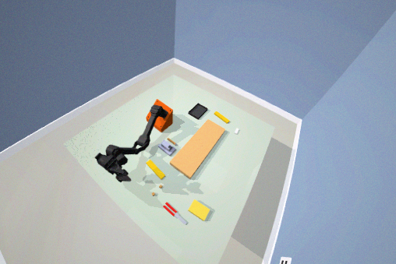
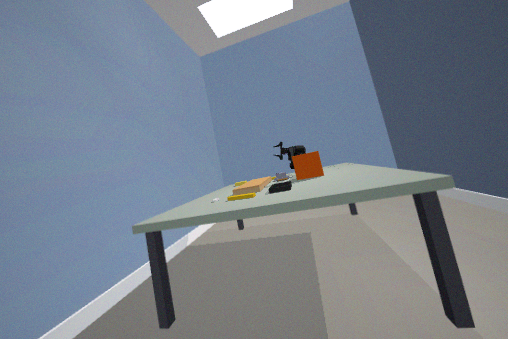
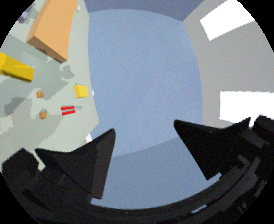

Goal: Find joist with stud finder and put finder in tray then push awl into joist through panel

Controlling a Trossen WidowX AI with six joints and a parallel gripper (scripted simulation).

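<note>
My gripper tip is 350 mm to the right of the stud finder, 230 mm above it and 70 mm past it. The rest, counted from my gripper tip: black tray 830 mm to the left, 260 mm below, 140 mm behind; then yellow block 360 mm ahead, 260 mm below, 160 mm to the left; then awl 420 mm to the left, 270 mm below, 70 mm behind.
</note>
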